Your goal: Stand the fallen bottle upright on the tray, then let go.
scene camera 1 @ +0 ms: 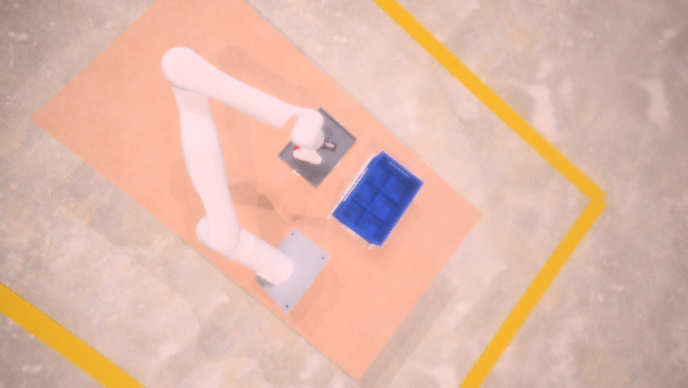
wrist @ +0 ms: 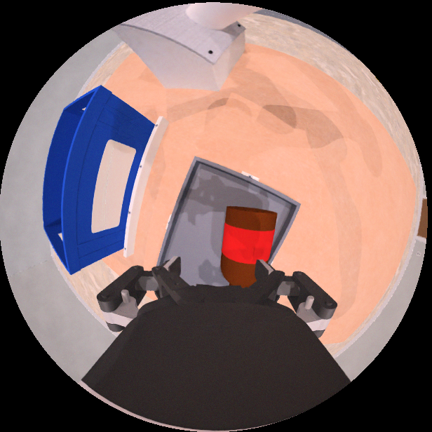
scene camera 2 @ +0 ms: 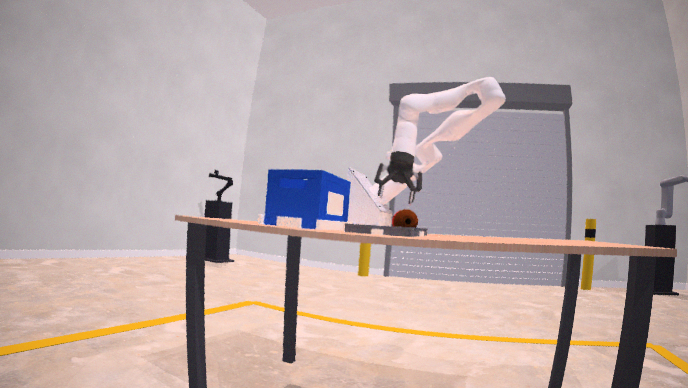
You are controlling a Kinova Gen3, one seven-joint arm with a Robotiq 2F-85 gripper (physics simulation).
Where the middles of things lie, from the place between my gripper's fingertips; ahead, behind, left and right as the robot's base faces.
I see the brown bottle (wrist: 248, 233) 60 mm below my hand and 30 mm to the left of it.
